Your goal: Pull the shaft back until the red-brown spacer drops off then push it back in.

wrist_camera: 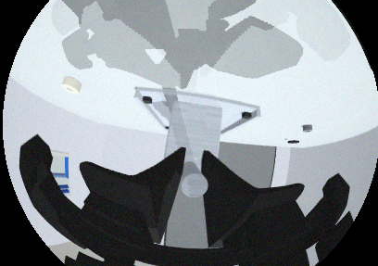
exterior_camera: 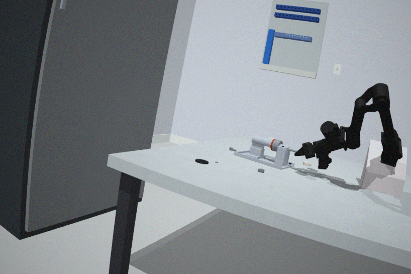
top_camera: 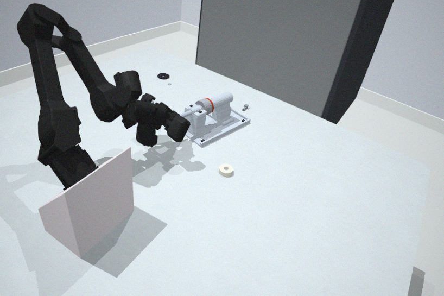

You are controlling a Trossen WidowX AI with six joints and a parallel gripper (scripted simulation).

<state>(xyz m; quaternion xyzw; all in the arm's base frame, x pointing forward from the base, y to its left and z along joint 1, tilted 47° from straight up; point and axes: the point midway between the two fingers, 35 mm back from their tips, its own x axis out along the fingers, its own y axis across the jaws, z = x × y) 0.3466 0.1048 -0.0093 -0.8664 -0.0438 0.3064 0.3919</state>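
My gripper tip is now 30 mm short of the grey shaft, 20 mm below it and 10 mm to the left of it. The rest, counted from my gripper tip: red-brown spacer (100 mm ahead, 20 mm to the right, 20 mm above); then cream ring (190 mm to the right, 60 mm below, 30 mm behind); then grey spacer (80 mm ahead, 20 mm above, 10 mm to the right).
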